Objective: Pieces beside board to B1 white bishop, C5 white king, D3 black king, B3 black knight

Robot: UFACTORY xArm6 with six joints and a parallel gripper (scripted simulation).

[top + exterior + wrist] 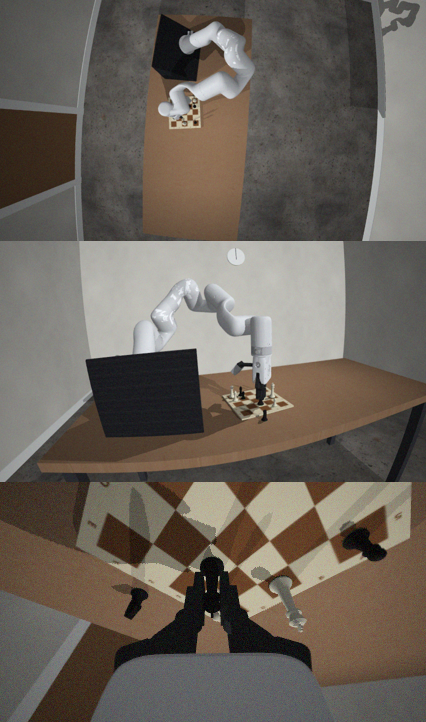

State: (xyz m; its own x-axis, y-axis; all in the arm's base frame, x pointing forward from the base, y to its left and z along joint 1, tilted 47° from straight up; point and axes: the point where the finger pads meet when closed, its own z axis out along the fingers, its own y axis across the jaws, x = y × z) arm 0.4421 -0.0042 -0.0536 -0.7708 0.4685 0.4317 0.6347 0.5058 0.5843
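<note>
Right now my hand is 1 cm above the black king. Round my hand: white king (7 cm ahead, 5 cm to the left, 2 cm below); then chessboard (4 cm to the left, 5 cm below); then white pawn (4 cm ahead, 3 cm to the right, 3 cm below).
</note>
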